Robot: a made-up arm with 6 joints. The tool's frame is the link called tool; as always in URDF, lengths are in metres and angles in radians.
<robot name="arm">
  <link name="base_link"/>
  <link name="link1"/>
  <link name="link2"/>
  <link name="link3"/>
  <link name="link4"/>
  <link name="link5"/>
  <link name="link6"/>
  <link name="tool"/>
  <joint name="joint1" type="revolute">
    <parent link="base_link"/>
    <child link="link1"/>
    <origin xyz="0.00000 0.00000 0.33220" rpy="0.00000 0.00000 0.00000"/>
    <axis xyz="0 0 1"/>
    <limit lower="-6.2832" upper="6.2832"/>
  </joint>
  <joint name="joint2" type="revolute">
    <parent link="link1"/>
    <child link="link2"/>
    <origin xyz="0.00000 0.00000 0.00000" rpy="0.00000 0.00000 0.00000"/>
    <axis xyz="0 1 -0.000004"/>
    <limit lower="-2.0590" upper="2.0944"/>
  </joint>
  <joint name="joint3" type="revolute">
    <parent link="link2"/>
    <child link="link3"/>
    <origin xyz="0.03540 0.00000 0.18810" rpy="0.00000 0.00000 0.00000"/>
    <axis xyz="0 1 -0.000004"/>
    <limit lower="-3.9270" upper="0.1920"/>
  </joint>
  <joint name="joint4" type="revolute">
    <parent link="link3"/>
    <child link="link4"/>
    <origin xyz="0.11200 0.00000 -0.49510" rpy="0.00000 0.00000 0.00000"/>
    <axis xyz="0 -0.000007 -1"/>
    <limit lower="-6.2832" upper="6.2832"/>
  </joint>
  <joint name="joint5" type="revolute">
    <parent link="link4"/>
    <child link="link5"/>
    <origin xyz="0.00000 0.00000 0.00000" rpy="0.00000 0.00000 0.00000"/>
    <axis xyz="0 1 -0.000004"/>
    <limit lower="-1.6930" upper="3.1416"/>
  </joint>
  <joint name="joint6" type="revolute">
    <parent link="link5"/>
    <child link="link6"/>
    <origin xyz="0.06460 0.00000 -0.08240" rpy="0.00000 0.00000 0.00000"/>
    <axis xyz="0 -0.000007 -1"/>
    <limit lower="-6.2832" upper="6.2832"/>
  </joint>
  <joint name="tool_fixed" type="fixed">
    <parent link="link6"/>
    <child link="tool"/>
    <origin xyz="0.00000 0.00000 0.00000" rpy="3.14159 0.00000 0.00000"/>
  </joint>
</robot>
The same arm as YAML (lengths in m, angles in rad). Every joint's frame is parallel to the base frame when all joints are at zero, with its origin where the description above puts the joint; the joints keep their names.
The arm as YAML. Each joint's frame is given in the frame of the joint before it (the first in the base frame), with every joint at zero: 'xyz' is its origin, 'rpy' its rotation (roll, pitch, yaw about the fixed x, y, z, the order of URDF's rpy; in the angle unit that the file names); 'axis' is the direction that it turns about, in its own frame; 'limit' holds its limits. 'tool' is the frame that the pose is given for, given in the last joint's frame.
units:
  length: m
  angle: rad
joints:
  - name: joint1
    type: revolute
    origin:
      xyz: [0.0, 0.0, 0.3322]
      rpy: [0.0, 0.0, 0.0]
    axis: "+z"
    limit:
      lower: -6.2832
      upper: 6.2832
  - name: joint2
    type: revolute
    origin:
      xyz: [0.0, 0.0, 0.0]
      rpy: [0.0, 0.0, 0.0]
    axis: "+y"
    limit:
      lower: -2.059
      upper: 2.0944
  - name: joint3
    type: revolute
    origin:
      xyz: [0.0354, 0.0, 0.1881]
      rpy: [0.0, 0.0, 0.0]
    axis: "+y"
    limit:
      lower: -3.927
      upper: 0.192
  - name: joint4
    type: revolute
    origin:
      xyz: [0.112, 0.0, -0.4951]
      rpy: [0.0, 0.0, 0.0]
    axis: "-z"
    limit:
      lower: -6.2832
      upper: 6.2832
  - name: joint5
    type: revolute
    origin:
      xyz: [0.0, 0.0, 0.0]
      rpy: [0.0, 0.0, 0.0]
    axis: "+y"
    limit:
      lower: -1.693
      upper: 3.1416
  - name: joint6
    type: revolute
    origin:
      xyz: [0.0646, 0.0, -0.0824]
      rpy: [0.0, 0.0, 0.0]
    axis: "-z"
    limit:
      lower: -6.2832
      upper: 6.2832
tool:
  origin:
    xyz: [0.0, 0.0, 0.0]
    rpy: [3.1416, 0.0, 0.0]

